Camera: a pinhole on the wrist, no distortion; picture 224 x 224 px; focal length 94.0 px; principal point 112.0 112.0 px. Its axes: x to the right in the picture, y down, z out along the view. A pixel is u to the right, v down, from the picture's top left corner.
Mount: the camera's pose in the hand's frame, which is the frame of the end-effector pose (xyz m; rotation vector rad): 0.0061 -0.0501 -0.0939 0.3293 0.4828 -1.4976
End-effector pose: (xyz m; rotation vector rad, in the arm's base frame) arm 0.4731 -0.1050 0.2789 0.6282 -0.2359 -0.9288
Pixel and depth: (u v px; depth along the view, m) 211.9 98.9 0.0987
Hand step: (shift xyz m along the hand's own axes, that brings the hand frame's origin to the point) 0.0032 -0.1907 -0.0598
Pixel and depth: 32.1 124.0 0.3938
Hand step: 0.0941 0.0482 0.4083
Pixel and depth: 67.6 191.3 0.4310
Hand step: 0.4105 -0.0662 0.3484
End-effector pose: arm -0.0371 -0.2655 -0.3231 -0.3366 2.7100 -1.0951
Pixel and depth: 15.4 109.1 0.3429
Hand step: 0.0283 0.0852 0.3784
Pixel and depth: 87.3 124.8 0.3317
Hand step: 0.0844 -0.1361 0.2319
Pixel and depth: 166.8 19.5 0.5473
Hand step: -0.4715 -0.6281 0.2655
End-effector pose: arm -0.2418 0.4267 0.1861 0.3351 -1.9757 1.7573
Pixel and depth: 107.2 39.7 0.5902
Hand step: -0.3853 -0.3417 0.4692
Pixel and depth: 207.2 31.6 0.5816
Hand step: -0.4253 -0.8769 0.1572
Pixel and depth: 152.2 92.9 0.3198
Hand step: -0.0249 -0.3306 0.1195
